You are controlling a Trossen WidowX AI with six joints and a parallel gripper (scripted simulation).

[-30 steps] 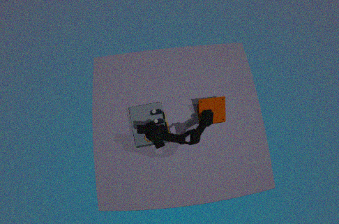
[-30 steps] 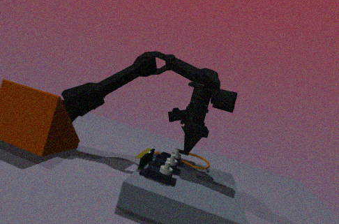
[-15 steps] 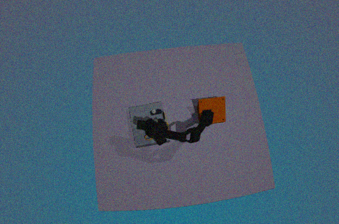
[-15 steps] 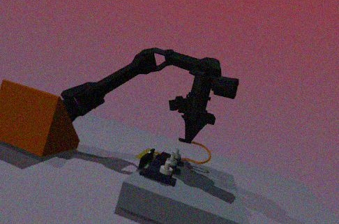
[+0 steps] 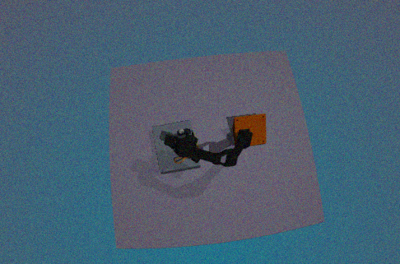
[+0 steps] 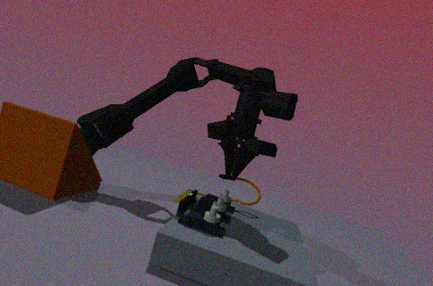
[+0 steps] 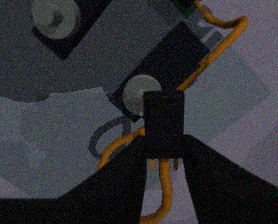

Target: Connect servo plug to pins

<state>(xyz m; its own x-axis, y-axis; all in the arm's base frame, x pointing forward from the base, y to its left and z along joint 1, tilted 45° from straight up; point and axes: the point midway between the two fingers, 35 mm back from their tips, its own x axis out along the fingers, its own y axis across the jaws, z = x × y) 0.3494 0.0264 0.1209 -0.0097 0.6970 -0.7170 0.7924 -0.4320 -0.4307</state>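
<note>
The servo is 9 cm to the right of my gripper tip and 7 cm below it. Round my gripper tip: grey printed holder 11 cm ahead, 8 cm to the right, 9 cm below.
</note>
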